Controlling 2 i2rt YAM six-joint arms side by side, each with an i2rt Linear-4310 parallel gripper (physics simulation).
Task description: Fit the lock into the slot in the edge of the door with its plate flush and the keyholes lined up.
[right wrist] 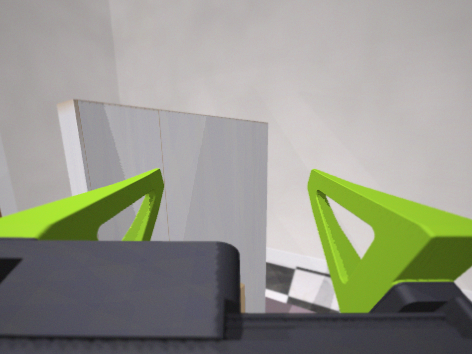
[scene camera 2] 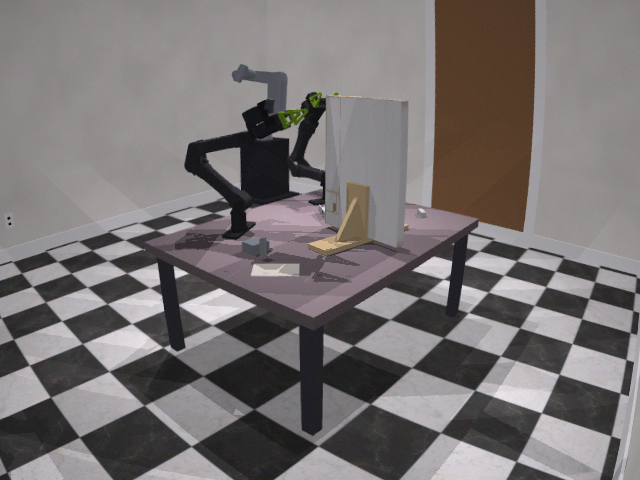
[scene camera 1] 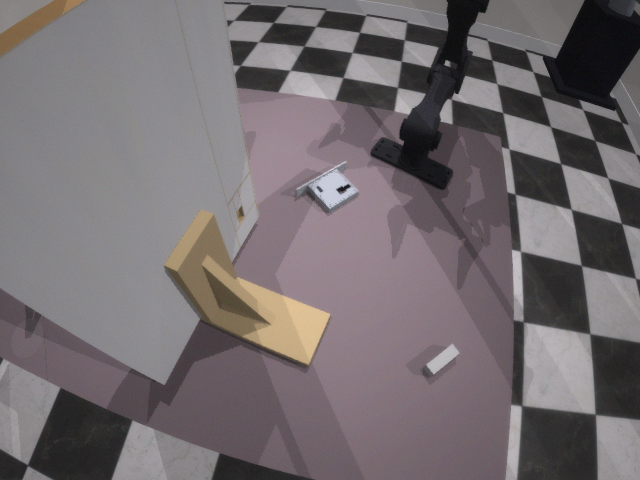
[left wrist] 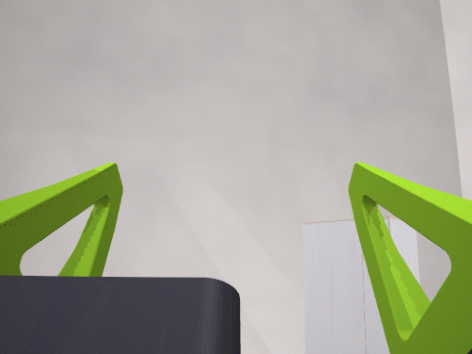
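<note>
The silvery lock lies flat on the table in scene camera 1, its long plate toward the door; a sliver of the lock shows beside the door in scene camera 2. The upright pale door has a small brown-lined opening low in its face near the edge; the slot cannot be made out. My left gripper is open and empty, high by the door's top. My right gripper is open and empty, high above the table, facing the door.
Wooden brackets, one in front, hold the door upright. A small white block lies on the table. A grey block and a pale flat plate lie near the right arm's base.
</note>
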